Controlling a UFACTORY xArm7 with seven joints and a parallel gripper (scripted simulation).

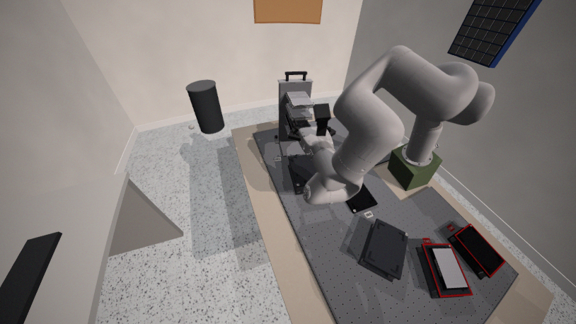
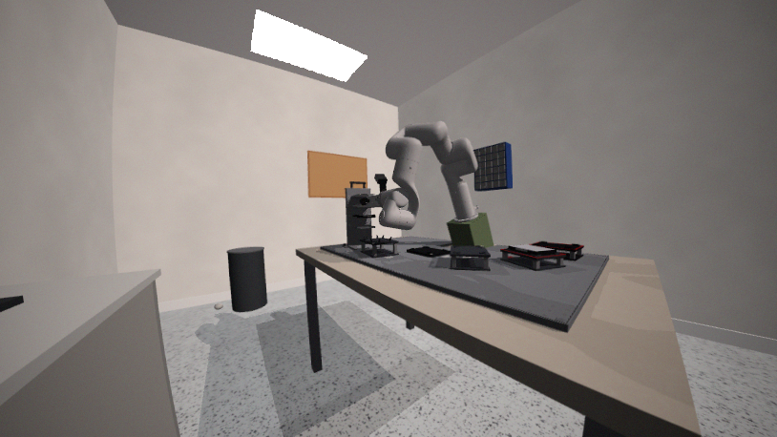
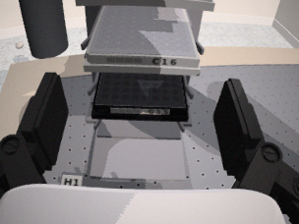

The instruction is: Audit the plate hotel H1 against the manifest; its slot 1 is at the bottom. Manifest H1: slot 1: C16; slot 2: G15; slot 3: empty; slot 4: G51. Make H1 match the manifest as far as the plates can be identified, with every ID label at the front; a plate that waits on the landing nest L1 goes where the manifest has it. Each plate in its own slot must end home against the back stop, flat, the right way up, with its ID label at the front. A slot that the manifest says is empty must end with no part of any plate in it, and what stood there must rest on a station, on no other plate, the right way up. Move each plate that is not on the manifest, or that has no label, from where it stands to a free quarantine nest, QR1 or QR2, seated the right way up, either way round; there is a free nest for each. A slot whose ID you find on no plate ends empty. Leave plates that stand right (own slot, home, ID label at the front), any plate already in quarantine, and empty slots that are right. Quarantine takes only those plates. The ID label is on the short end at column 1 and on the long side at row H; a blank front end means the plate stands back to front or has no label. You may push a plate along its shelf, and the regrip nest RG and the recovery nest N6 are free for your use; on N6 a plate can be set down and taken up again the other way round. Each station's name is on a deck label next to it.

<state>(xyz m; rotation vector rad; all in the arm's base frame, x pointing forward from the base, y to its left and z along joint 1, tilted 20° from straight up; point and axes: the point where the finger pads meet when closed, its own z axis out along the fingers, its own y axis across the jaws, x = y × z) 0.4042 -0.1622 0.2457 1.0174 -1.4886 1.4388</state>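
My hand is 12 cm to the left of the dark plate and 7 cm above it. Also, from my hand: red-framed nest (56 cm to the left, 53 cm behind, 20 cm below); RG label (24 cm below, 17 cm to the left); H1 deck label (24 cm below, 10 cm ahead, 7 cm to the right).
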